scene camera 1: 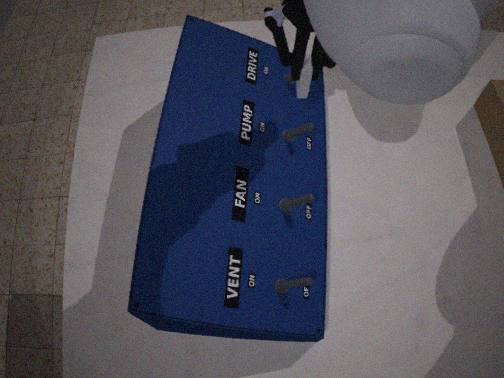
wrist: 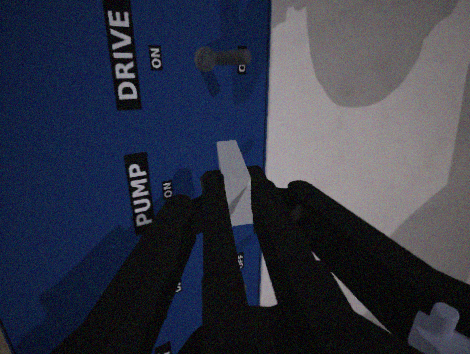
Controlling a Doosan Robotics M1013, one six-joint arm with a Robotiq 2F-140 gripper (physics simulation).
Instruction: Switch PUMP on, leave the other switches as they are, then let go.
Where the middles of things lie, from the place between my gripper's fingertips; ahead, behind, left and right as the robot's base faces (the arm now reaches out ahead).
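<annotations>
My hand: 9 cm short of the blue switch panel [scene camera 1: 216,239], 10 cm to the right of it, 8 cm above it.
</annotations>
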